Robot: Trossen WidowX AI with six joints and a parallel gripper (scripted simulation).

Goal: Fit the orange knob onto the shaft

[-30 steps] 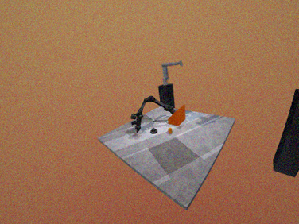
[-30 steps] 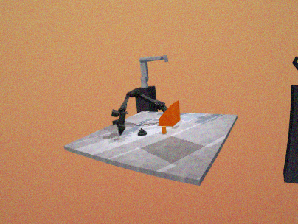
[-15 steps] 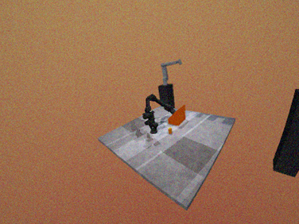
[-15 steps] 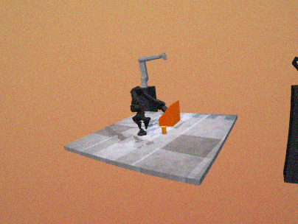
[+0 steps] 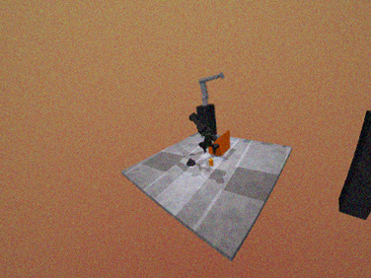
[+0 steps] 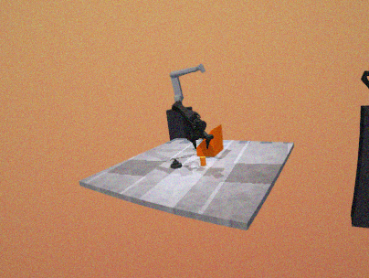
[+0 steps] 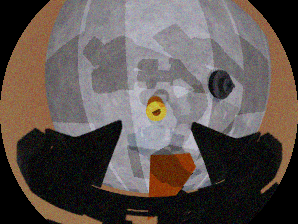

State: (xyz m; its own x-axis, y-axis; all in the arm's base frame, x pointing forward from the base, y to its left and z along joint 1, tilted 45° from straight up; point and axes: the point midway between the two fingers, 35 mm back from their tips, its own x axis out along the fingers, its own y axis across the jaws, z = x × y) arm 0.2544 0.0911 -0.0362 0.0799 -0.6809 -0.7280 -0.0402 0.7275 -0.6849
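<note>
Now: gripper tip 1 cm past the orange knob and 10 cm above it. Also, from my gripper tip: dark pedestal (8 cm ahead, 19 cm to the right, 10 cm below).
</note>
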